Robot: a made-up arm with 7 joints. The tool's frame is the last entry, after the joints.
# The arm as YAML. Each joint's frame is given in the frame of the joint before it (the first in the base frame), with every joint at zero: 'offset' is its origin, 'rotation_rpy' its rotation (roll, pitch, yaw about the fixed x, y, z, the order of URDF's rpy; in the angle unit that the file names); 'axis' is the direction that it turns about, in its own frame. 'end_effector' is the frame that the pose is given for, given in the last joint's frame.
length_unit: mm
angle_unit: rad
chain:
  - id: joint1
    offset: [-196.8, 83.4, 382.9]
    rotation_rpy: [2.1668, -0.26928, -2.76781]
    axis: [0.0, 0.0, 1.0]
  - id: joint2
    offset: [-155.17, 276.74, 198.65]
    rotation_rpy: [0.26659, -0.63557, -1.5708]
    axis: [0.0, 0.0, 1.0]
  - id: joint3
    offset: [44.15, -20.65, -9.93]
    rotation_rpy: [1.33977, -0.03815, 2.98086]
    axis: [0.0, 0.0, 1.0]
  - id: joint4
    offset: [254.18, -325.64, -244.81]
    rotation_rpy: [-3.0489, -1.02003, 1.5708]
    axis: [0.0, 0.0, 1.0]
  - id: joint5
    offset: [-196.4, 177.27, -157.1]
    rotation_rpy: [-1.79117, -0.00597, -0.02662]
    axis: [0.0, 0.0, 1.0]
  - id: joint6
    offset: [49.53, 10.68, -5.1]
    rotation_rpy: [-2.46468, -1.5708, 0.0]
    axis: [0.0, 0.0, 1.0]
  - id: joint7
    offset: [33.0, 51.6, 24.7]
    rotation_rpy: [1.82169, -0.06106, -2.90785]
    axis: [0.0, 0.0, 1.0]
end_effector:
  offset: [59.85, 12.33, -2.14]
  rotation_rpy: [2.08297, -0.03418, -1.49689]
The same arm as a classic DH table. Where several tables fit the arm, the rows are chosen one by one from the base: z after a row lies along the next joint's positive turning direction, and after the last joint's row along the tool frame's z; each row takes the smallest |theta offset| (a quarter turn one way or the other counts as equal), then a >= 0, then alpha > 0; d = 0 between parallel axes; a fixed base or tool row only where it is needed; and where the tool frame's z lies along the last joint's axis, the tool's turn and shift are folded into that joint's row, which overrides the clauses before.
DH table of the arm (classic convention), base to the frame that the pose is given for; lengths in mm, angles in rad. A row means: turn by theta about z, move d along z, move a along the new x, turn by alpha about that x. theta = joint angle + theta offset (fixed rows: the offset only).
base (fixed): d 495  theta offset 0.5523  a -123.8  alpha -2.1426
joint1: d 16.4  theta offset 0.753  a 25.3  alpha 0.682
joint2: d 494.8  theta offset 1.0581  a 47  alpha -1.3399
joint3: d -472.5  theta offset 0.1479  a -217.4  alpha 2.1189
joint4: d -530.2  theta offset -1.542  a 201.3  alpha 1.7912
joint5: d 170.9  theta offset -0.9  a -22.7  alpha 1.5708
joint6: d 80.7  theta offset -1.3214  a -44.7  alpha 1.8212
joint7: d 6.9  theta offset -1.4146  a -6.7  alpha 2.0826
tool (fixed): d -69.7  theta offset 0.0392  a 0  alpha 0

